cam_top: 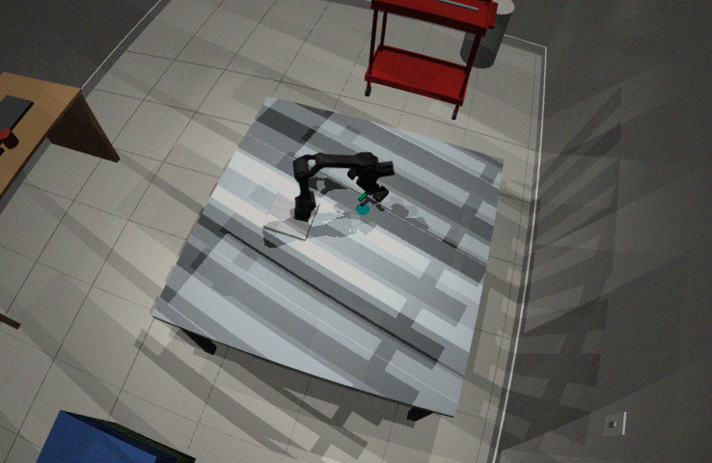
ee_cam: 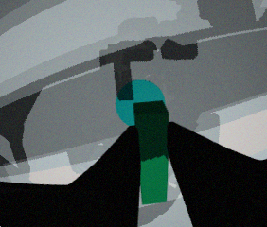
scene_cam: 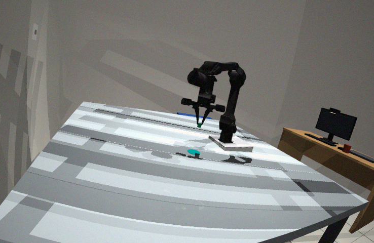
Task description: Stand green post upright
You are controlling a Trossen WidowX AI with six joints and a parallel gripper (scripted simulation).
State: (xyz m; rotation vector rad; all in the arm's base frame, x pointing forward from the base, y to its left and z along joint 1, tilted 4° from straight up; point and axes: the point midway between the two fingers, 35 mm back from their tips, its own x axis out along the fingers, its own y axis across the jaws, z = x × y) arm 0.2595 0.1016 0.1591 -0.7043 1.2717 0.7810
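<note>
Right now the cyan circle is 1 cm behind my gripper tip, 1 cm to the right of it and 13 cm below it. From my gripper tip the other things lie so: green post: 1 cm behind, 2 cm to the right, 1 cm below.
</note>
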